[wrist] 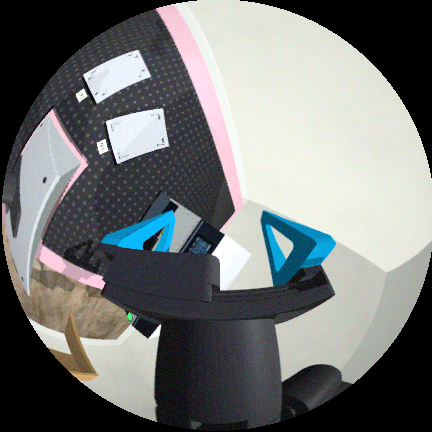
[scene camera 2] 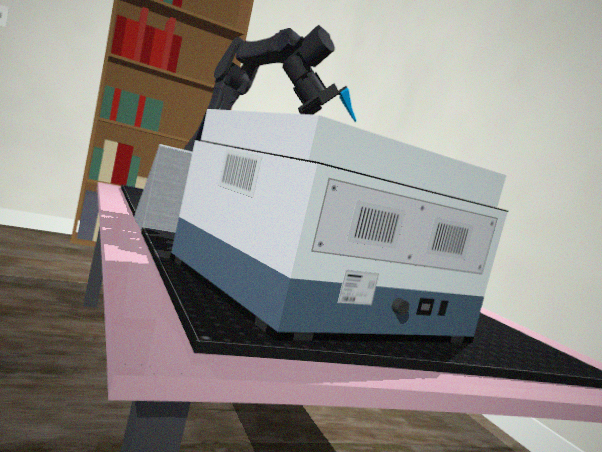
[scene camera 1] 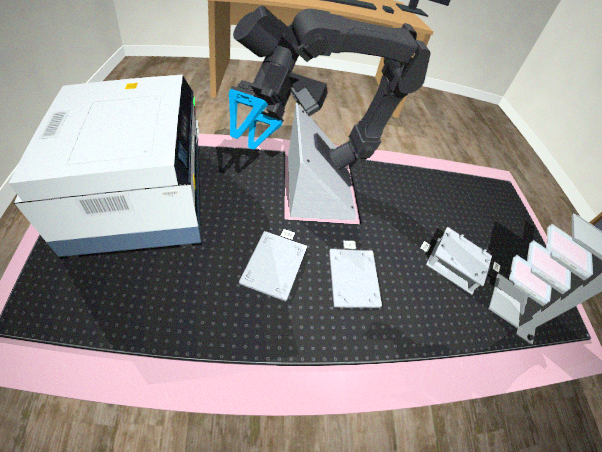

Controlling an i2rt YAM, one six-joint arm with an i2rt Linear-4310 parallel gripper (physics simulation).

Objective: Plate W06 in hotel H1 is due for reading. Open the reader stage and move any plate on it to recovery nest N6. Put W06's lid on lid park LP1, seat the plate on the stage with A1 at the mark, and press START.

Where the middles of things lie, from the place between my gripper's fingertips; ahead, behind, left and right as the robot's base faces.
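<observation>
You'd find the recovery nest N6 [scene camera 1: 273, 266] 80 mm to the left of my hand and 50 mm ahead of it, and it's 310 mm below my hand.
</observation>
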